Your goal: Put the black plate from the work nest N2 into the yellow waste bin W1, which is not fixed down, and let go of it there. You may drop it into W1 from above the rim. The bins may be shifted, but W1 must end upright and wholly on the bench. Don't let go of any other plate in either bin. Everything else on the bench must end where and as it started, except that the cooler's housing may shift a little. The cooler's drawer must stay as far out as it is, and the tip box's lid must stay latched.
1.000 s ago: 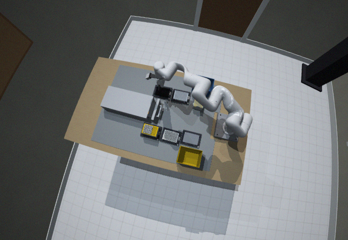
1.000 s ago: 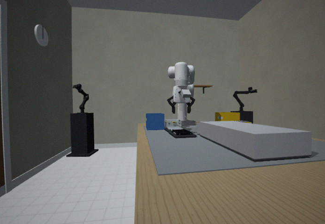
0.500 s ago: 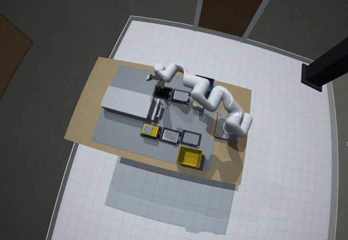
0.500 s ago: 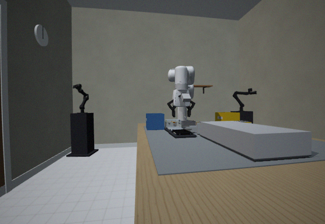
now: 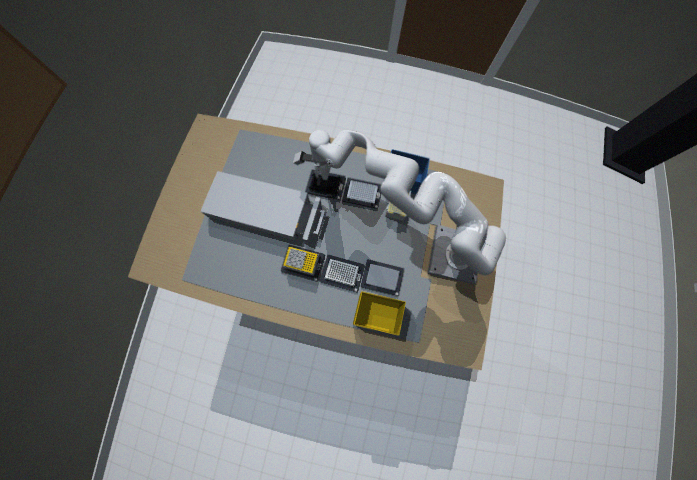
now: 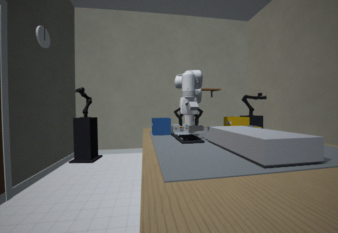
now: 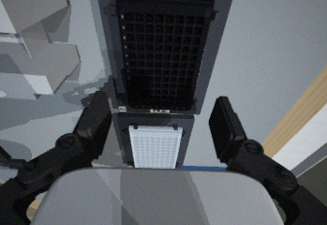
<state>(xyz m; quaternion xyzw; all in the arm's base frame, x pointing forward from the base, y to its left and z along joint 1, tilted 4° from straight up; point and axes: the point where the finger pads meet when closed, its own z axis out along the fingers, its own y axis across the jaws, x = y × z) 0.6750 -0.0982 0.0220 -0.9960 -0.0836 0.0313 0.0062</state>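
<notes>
Now: hand 8 cm above the black plate. Also, from my hand: drawer 9 cm ahead, 21 cm to the left, 7 cm below; then grey cooler 16 cm ahead, 22 cm to the left, 6 cm below; then nest 9 cm below.
</notes>
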